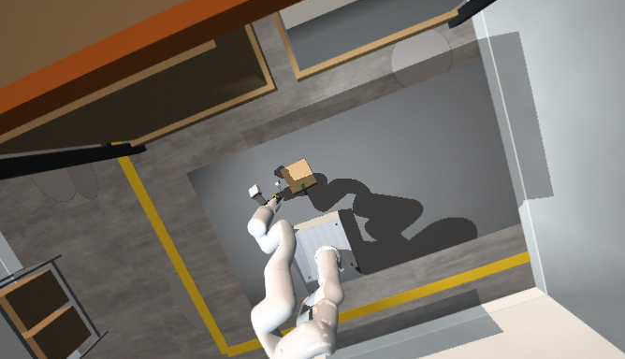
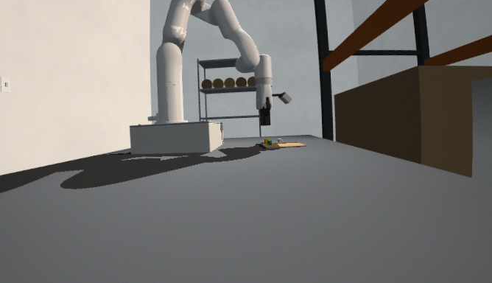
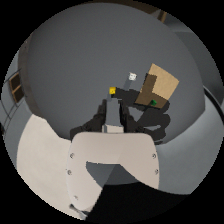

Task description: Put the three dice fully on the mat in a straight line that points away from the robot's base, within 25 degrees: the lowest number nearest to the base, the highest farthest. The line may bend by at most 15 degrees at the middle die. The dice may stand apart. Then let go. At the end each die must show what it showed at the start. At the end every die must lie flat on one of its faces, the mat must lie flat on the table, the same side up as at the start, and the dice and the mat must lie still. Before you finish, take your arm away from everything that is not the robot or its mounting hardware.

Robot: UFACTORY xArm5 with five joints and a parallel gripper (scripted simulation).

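Now: the yellow die 9 cm below my hand. Also, from my hand: green die: 2 cm behind, 15 cm to the right, 8 cm below; then white die: 5 cm ahead, 5 cm to the right, 9 cm below; then tan mat: 3 cm ahead, 16 cm to the right, 9 cm below.
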